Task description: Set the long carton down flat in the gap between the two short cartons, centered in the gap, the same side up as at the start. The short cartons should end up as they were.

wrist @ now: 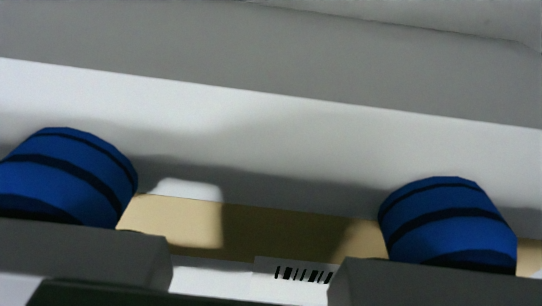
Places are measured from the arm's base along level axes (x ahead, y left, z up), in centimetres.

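Where they show: end effector, tool point: (pixel 257 211).
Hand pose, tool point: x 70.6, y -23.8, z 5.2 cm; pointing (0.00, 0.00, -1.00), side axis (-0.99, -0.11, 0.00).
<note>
Each offset is from my tool point to the centre of the thing. "spot": to the spot under its first point.
A white carton @[dz -3.5, dx +1.3, dy +0.1 cm] (pixel 280 145) fills the middle of the wrist view, with a tan tape strip and a white label with a black barcode on its upper face. Its ends lie outside the view; I take it for the long carton. My suction gripper (pixel 260 195) shows two blue cups, at left and right, over this face. Their rims appear to rest on it beside the tape, with shadows meeting them. The other two cups are hidden. Whether the suction holds cannot be seen. The short cartons and their gap cannot be made out.
A grey surface @[spot: dz -0.8, dx +0.0, dy -7.9 cm] (pixel 300 65) runs beyond the carton's far edge, with a lighter area at the upper right. Dark grey gripper blocks cover the lower left and lower right of the view.
</note>
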